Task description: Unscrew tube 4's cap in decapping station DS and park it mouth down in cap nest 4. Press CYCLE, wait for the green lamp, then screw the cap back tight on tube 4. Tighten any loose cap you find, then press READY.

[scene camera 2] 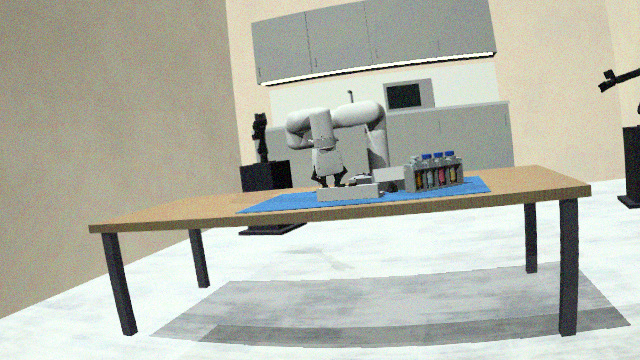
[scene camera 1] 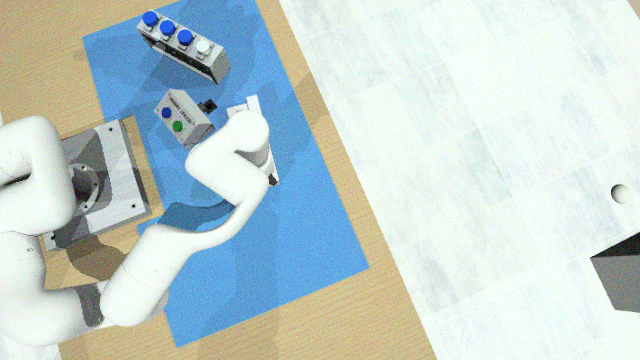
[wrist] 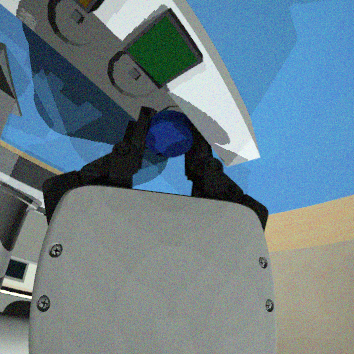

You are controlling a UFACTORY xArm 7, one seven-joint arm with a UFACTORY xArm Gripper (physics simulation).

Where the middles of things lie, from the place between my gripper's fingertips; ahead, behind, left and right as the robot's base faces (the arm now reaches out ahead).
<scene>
Now: hand 170 mm to the right of the grey control box (scene camera 1: 196,126), 130 mm past it and 30 mm below it.
</scene>
